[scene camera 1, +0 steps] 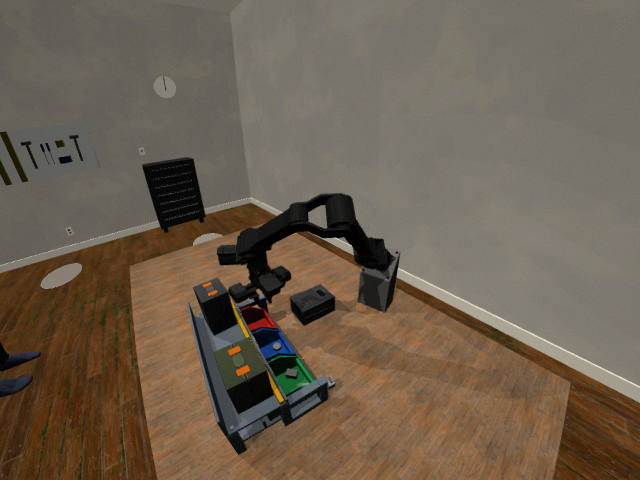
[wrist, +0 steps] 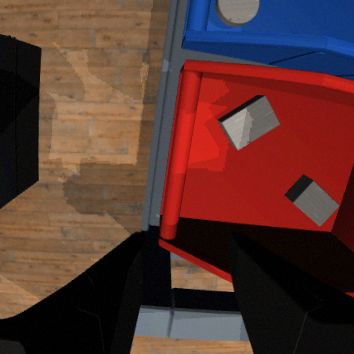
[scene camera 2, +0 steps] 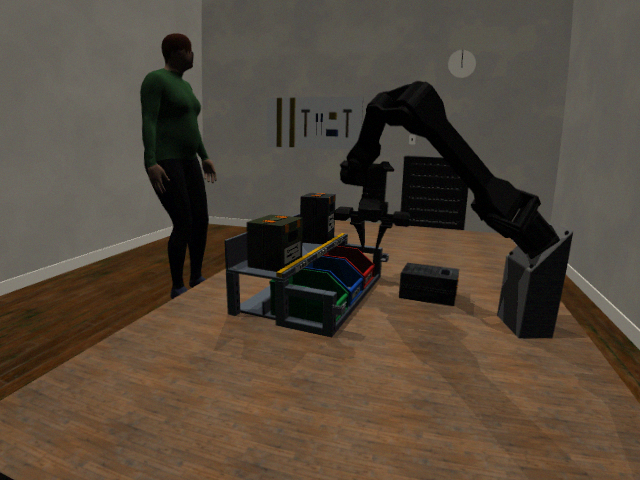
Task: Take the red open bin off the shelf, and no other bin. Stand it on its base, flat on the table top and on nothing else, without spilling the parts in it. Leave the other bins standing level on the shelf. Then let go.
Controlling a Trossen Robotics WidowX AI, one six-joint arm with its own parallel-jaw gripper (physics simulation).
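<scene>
The red open bin stands at the far end of the low shelf, with two grey blocks visible inside. The blue bin stands beside it, then the green bin; both look level. My gripper points down, partly open and empty, above the red bin's outer front corner. In the wrist view one fingertip lies outside the front lip, the other over the bin's shadowed side. Fingertip contact cannot be told.
A dark box stands on the table between shelf and arm base. An olive case and a dark case stand on the upper deck, behind a yellow rail. A person stands beyond the table.
</scene>
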